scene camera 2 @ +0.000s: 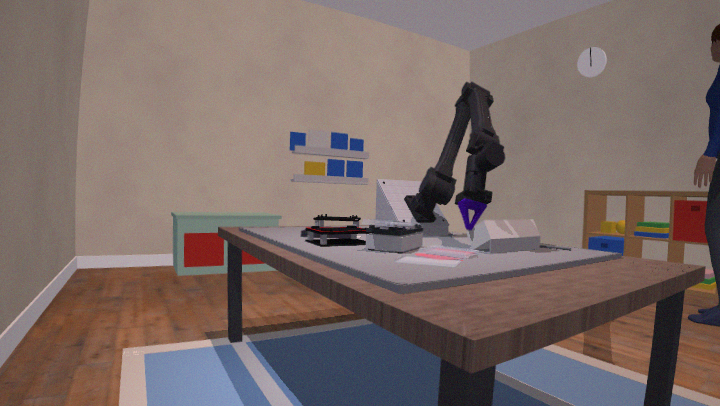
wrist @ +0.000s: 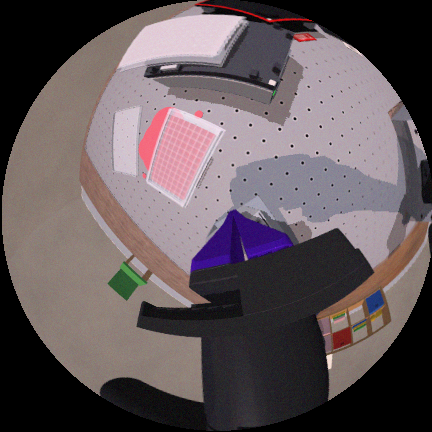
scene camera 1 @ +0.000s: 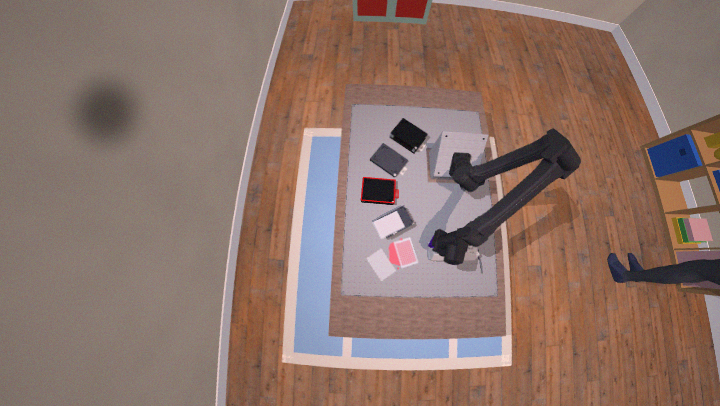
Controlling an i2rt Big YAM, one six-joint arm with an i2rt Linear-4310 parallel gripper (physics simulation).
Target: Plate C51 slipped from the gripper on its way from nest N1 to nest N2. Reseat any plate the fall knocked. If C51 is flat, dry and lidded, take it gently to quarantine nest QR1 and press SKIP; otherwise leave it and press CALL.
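Frame: origin at the arm's base, x ahead, y left, z up, level; metres.
Where they show: gripper, between the fingertips: (scene camera 2: 468,229) (wrist: 233,214) (scene camera 1: 429,246); arm's base, origin of its link: (scene camera 2: 419,210) (scene camera 1: 459,164).
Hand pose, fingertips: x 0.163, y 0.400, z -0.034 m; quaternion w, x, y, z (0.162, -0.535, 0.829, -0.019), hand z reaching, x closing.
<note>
Each offset is from my fingertips to the top centre of the thing. "*": to the spot under its first point.
The pink gridded plate @(dy +0.030, dx +0.099, dz -0.042 m) (scene camera 1: 403,252) (scene camera 2: 450,253) (wrist: 185,157), apparently C51, lies unlidded on the grey pegboard mat, with a pink spill @(* dy +0.025, dx +0.142, dz -0.041 m) (wrist: 155,135) around its left side. A pale, thin lid @(dy +0.090, dx +0.217, dz -0.049 m) (scene camera 1: 381,264) (wrist: 126,142) lies apart beside it. A white plate @(dy -0.095, dx +0.190, dz +0.024 m) (scene camera 1: 387,224) (wrist: 187,41) sits off-centre on a dark-topped nest @(* dy -0.142, dx +0.100, dz -0.001 m) (scene camera 1: 407,215) (wrist: 265,52), overhanging its left side in the wrist view. My gripper (scene camera 2: 470,227) (wrist: 233,214) is shut and empty, over or beside the pale sloped console @(dy +0.022, dx -0.122, dz +0.027 m) (scene camera 2: 509,236) (wrist: 258,204). The console's buttons are mostly hidden.
A red-rimmed black nest @(dy -0.269, dx +0.237, dz -0.011 m) (scene camera 1: 378,190) stands mid-mat, with a dark grey nest @(dy -0.445, dx +0.182, dz -0.030 m) (scene camera 1: 388,159) and a black one @(dy -0.588, dx +0.073, dz +0.006 m) (scene camera 1: 408,134) beyond. A pale slanted panel (scene camera 1: 461,143) (scene camera 2: 395,201) stands by the arm base. A person (scene camera 1: 670,272) (scene camera 2: 711,121) stands off the table's side.
</note>
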